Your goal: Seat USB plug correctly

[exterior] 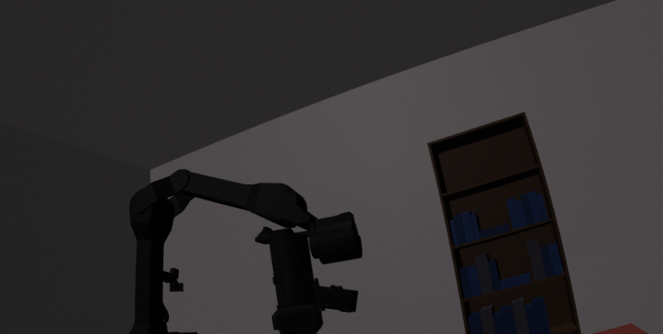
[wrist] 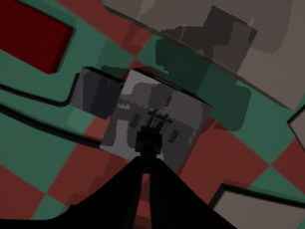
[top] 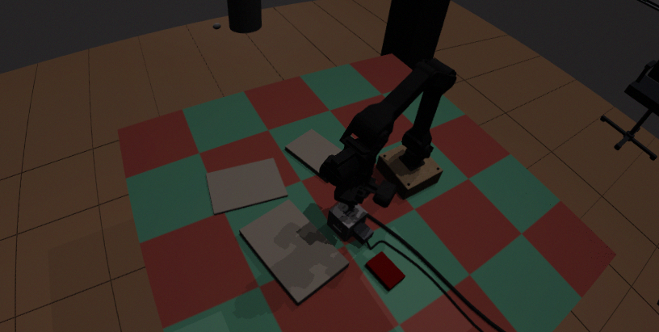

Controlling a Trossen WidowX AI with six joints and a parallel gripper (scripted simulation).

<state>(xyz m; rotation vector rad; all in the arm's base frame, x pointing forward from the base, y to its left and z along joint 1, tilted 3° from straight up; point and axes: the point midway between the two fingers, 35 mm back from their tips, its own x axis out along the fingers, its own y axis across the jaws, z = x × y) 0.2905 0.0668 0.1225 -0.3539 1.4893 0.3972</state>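
The dark USB plug lies 2 cm below my gripper tip. Round my gripper tip: red block (17 cm to the left, 12 cm below, 1 cm behind).
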